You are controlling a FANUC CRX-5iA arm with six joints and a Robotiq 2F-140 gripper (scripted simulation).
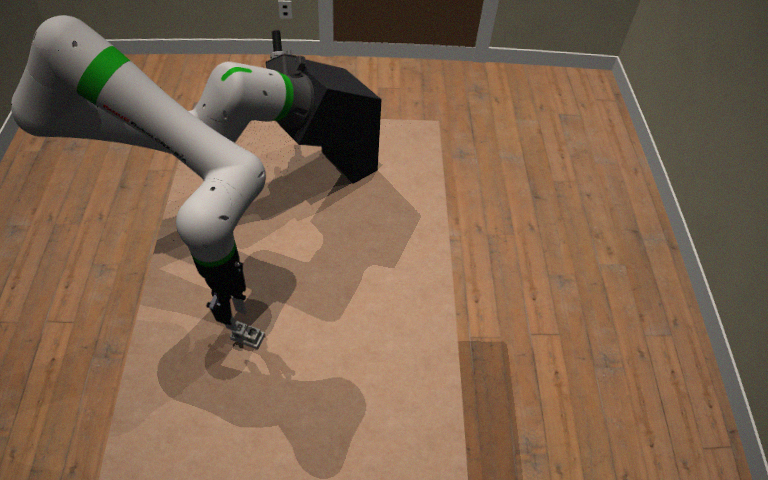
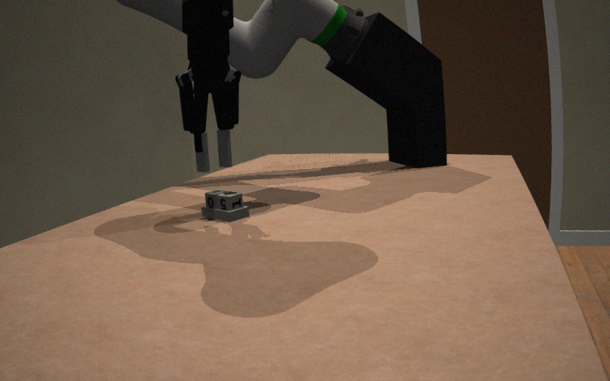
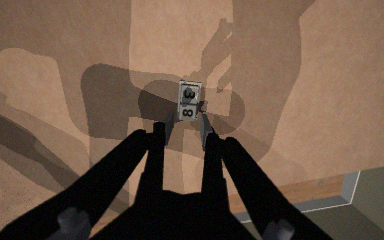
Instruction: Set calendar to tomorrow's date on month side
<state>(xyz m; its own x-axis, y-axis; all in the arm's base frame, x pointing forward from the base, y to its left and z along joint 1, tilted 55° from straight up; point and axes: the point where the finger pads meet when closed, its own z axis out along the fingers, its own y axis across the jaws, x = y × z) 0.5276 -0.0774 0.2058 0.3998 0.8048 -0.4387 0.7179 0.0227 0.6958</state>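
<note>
My gripper is now 9 cm above the grey number cube. The rest, counted from my hand: grey calendar tray: 10 cm below, 2 cm to the left, 1 cm ahead.
</note>
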